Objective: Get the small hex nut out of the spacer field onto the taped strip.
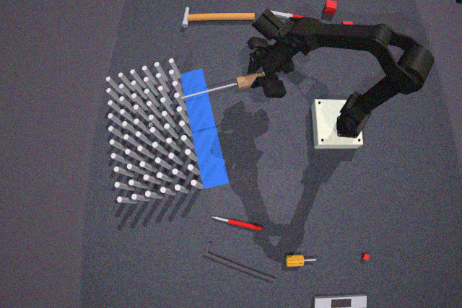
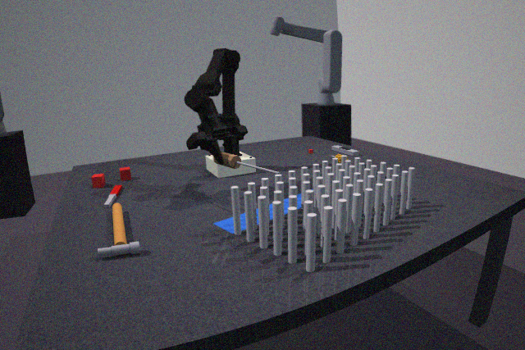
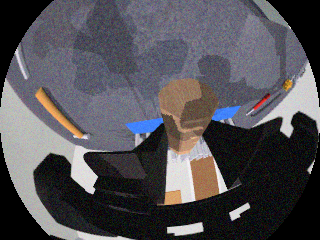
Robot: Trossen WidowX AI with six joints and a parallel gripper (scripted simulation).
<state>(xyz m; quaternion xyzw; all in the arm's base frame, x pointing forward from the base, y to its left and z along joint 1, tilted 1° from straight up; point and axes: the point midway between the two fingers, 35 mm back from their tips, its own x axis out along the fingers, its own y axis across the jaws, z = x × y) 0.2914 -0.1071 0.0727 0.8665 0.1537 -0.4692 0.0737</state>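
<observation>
Right now my gripper tip is 150 mm short of the blue taped strip, 110 mm to the right of it and 100 mm above it. Also, from my gripper tip: small red cube: 400 mm behind, 490 mm to the left, 90 mm below; then red screwdriver: 30 mm ahead, 410 mm to the left, 90 mm below; then yellow-handled screwdriver: 180 mm behind, 500 mm to the left, 80 mm below.
</observation>
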